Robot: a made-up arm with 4 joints. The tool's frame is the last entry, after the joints.
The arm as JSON. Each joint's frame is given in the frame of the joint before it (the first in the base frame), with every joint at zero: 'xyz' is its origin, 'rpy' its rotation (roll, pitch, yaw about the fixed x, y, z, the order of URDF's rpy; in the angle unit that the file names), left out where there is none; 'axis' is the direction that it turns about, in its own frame. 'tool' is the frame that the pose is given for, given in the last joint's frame.
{
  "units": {
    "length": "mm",
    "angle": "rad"
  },
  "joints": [
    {
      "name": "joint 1",
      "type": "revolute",
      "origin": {
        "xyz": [
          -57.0,
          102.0,
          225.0
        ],
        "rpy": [
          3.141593,
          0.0,
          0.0
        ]
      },
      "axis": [
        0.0,
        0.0,
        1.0
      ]
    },
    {
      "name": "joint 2",
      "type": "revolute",
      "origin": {
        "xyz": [
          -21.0,
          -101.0,
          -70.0
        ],
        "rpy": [
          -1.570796,
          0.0,
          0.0
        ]
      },
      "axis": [
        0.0,
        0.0,
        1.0
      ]
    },
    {
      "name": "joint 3",
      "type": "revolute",
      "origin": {
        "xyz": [
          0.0,
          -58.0,
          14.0
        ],
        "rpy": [
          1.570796,
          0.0,
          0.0
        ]
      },
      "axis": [
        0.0,
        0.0,
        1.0
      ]
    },
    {
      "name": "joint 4",
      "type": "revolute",
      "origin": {
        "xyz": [
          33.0,
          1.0,
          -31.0
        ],
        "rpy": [
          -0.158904,
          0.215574,
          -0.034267
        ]
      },
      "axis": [
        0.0,
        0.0,
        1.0
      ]
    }
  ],
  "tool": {
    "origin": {
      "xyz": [
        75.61,
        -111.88,
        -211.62
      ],
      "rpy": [
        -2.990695,
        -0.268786,
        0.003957
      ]
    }
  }
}
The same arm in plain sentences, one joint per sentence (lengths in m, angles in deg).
The arm has four revolute joints in a row. What follows holds with every joint at zero, and every direction is one of the base frame's. The first joint is mounted 0.057 m along -x and 0.102 m along +y and 0.225 m along +z from the base frame's origin and rotates about -z. The second joint is mounted 0.021 m along -x and 0.101 m along +y and 0.07 m along +z from the first joint and rotates about -y. The third joint is mounted 0.014 m along -y and 0.058 m along -z from the second joint and rotates about -z. The fourth joint is mounted 0.033 m along +x and 0.001 m along -y and 0.031 m along +z from the third joint and rotates about the direction (0.21651, -0.150907, -0.964547). The tool frame, which is the frame that the pose is given for, is mounted 0.028 m along +x and 0.145 m along +y and 0.203 m along +z from the fourth joint; its axes are the base frame's turned by roll -0.21, pitch 2.83 and yaw -0.66 deg (as in URDF: about the fixed x, then y, then z).
